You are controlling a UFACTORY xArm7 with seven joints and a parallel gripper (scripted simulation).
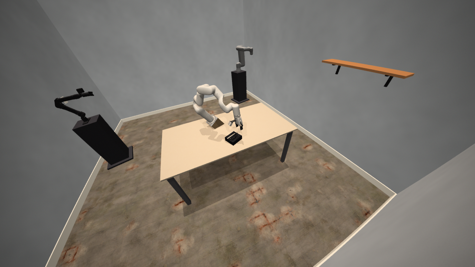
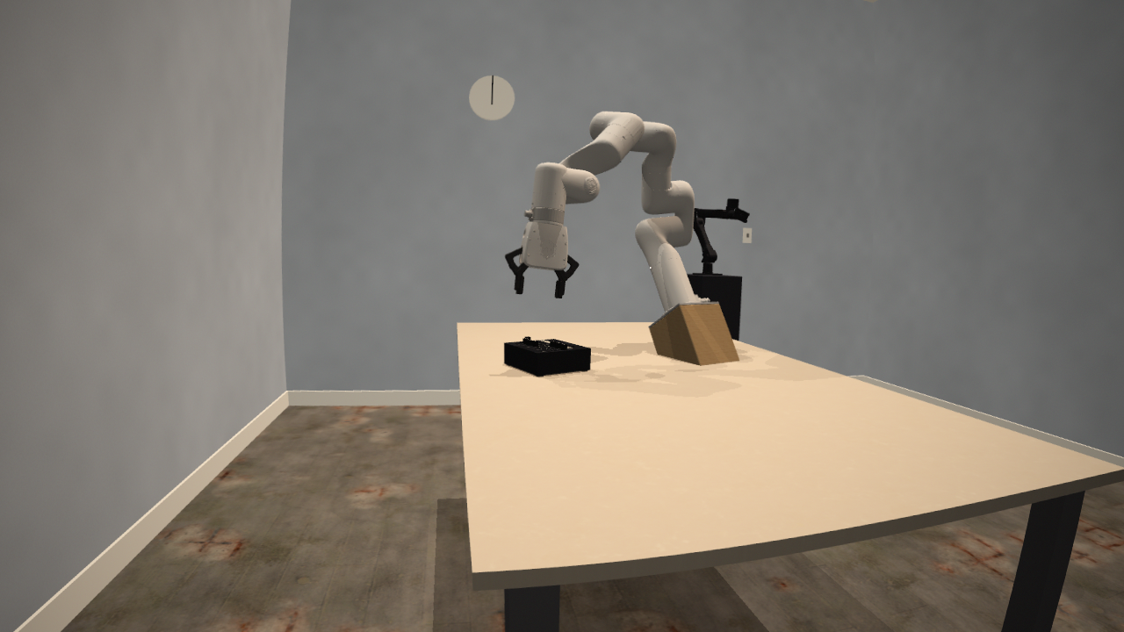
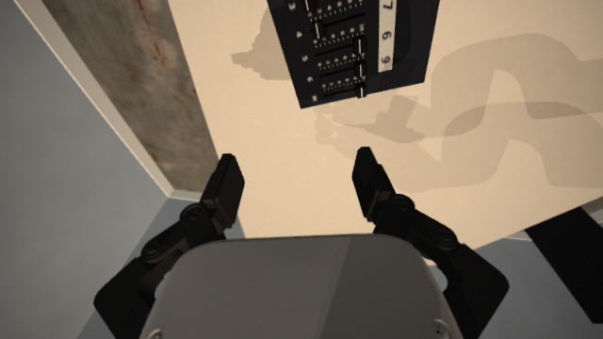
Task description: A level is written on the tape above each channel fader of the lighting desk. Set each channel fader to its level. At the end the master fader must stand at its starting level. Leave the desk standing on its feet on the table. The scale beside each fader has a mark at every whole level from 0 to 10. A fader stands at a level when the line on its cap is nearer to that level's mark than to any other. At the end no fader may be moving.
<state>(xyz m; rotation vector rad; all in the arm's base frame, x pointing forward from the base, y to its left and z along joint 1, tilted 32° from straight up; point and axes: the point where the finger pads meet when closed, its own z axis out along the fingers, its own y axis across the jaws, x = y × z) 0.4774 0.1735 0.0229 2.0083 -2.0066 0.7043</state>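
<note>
My gripper is now 10 mm past the channel 3 fader cap, 80 mm to the left of it and 120 mm above it. From my hand the other things lie so: master fader cap: 60 mm behind, 120 mm below; then channel 4 fader cap: 10 mm behind, 60 mm to the right, 120 mm below; then channel 6 fader cap: 60 mm behind, 20 mm to the right, 120 mm below.
</note>
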